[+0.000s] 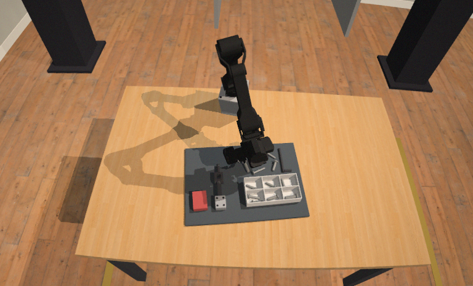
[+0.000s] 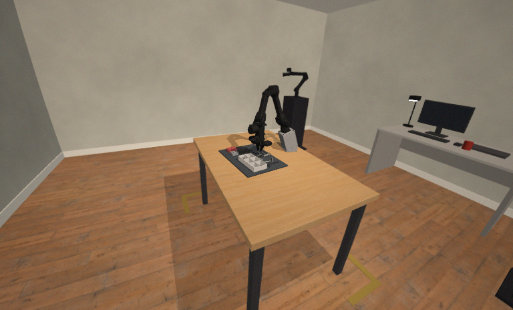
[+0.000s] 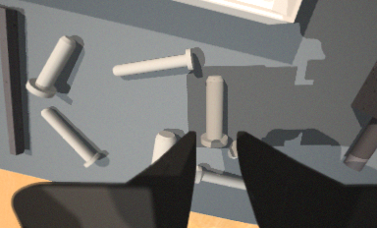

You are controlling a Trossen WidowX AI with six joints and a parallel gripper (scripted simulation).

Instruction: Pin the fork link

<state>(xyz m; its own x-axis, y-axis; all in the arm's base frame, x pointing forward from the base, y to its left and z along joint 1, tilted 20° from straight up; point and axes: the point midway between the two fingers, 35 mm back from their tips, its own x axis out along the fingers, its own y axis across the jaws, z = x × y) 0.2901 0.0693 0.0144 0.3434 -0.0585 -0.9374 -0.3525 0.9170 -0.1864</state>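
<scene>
My gripper is now 7 cm above the pale pin. Also, from my hand: dark eye plate bar (11 cm to the right, 9 cm ahead, 7 cm below); then long black bar (16 cm to the left, 7 cm below, 1 cm behind); then white parts box (11 cm ahead, 10 cm to the left, 7 cm below).
</scene>
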